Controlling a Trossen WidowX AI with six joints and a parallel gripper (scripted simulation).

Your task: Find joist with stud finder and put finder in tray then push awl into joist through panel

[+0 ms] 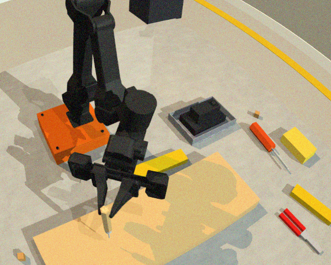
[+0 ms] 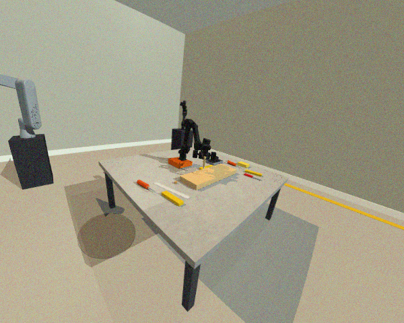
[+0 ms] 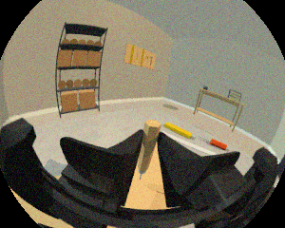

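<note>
The awl lies 60 mm below my gripper tip. From my gripper tip the other things lie so: stud finder: 220 mm behind, 440 mm to the left, 120 mm below; then grey tray: 220 mm behind, 420 mm to the left, 160 mm below.
</note>
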